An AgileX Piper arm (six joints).
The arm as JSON. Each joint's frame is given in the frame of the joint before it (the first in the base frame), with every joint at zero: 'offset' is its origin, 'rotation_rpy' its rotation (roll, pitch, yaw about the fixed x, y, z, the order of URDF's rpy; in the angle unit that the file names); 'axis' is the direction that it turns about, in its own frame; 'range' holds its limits. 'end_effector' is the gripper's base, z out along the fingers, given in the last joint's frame.
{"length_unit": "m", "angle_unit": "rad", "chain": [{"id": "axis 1", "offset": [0.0, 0.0, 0.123], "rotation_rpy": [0.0, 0.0, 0.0], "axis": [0.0, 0.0, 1.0], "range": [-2.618, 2.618]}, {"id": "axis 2", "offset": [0.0, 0.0, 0.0], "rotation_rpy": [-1.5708, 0.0, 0.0], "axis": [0.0, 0.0, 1.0], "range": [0.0, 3.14]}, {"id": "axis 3", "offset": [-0.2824, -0.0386, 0.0], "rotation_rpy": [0.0, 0.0, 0.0], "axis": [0.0, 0.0, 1.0], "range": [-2.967, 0.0]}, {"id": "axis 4", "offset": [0.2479, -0.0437, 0.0], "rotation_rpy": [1.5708, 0.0, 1.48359], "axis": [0.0, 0.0, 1.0], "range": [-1.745, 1.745]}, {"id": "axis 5", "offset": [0.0, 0.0, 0.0], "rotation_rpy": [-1.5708, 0.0, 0.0], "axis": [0.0, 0.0, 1.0], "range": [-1.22, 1.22]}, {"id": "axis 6", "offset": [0.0, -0.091, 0.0], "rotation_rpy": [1.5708, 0.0, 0.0], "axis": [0.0, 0.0, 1.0], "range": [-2.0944, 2.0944]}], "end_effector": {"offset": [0.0, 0.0, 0.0], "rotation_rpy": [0.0, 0.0, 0.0]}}
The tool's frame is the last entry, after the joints.
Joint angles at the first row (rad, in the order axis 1, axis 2, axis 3, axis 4, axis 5, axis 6):
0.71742 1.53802 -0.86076 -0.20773 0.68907 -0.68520
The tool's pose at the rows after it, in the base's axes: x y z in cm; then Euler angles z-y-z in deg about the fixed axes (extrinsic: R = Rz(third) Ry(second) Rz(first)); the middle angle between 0 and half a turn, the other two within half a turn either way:
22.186 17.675 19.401 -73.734 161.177 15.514
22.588 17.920 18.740 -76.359 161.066 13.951
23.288 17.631 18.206 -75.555 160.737 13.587
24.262 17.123 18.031 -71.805 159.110 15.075
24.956 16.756 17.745 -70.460 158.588 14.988
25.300 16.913 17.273 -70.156 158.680 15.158
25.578 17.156 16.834 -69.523 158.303 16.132
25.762 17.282 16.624 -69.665 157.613 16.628
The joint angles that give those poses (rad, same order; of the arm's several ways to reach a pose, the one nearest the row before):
0.71743 1.57063 -0.87528 -0.22441 0.67676 -0.68518
0.71742 1.59925 -0.87876 -0.24526 0.65590 -0.68519
0.69331 1.62020 -0.87879 -0.25010 0.62753 -0.68098
0.65647 1.63159 -0.88063 -0.25100 0.58267 -0.67245
0.63122 1.64649 -0.88461 -0.25099 0.55979 -0.66965
0.62792 1.66820 -0.89047 -0.25207 0.54460 -0.66719
0.62790 1.68726 -0.89350 -0.25523 0.52021 -0.66722
0.62790 1.69635 -0.89352 -0.26658 0.49947 -0.66667

